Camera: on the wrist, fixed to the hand. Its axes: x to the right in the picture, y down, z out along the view.
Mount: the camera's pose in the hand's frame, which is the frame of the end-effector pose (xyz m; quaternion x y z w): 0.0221 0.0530 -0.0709 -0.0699 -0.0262 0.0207 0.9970
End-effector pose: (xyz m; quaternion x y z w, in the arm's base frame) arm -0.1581 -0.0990 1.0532 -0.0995 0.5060 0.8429 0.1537
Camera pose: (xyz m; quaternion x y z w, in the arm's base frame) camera -0.1969 -0.1815 1.0565 -0.0774 0.4436 0.8815 0.1421
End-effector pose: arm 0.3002 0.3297 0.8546 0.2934 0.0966 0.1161 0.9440
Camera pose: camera 0.2949 0.4159 0.8253 0.2316 0.0574 0.1344 0.9618
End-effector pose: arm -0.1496 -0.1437 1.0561 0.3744 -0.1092 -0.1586 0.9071
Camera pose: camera -0.0958 -0.0707 1.0464 0.3034 -0.1293 -0.1568 0.9309
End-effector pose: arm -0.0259 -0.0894 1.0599 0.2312 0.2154 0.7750 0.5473
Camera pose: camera -0.1142 -0.0905 1.0370 0.2170 0.1415 0.7930 0.5514
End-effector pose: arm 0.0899 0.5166 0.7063 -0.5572 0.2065 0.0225 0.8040
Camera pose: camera 0.0742 0.4682 0.6306 -0.6068 0.1948 0.0681 0.7676
